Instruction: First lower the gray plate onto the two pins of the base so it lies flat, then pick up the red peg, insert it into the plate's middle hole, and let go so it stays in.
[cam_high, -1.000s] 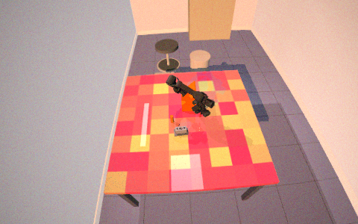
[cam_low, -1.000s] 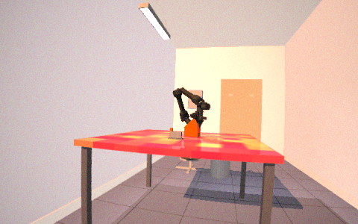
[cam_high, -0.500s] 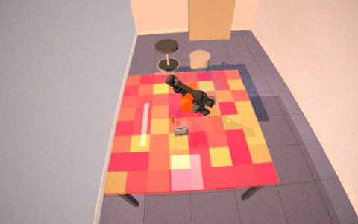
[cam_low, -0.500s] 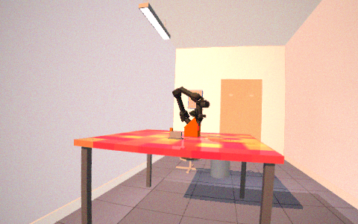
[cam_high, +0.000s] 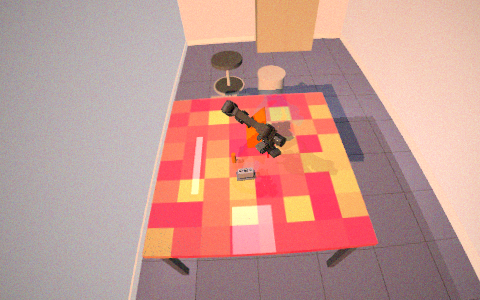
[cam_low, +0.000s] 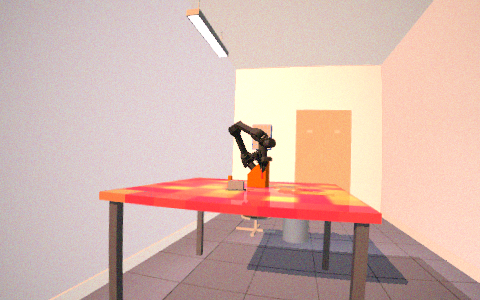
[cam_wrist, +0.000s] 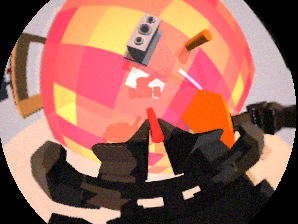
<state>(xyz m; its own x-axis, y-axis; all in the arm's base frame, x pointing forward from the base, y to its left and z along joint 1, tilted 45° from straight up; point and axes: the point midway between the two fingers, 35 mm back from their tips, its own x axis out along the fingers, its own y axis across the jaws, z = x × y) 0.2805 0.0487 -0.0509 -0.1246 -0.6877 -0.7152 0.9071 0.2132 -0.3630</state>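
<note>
My gripper tip is now 160 mm to the left of the gray plate, 70 mm short of it and 70 mm above it. Round my gripper tip: orange piece: 220 mm to the right, 70 mm below, 50 mm behind; gray base: 160 mm to the right, 110 mm below, 70 mm ahead; red peg: right at my gripper tip.
</note>
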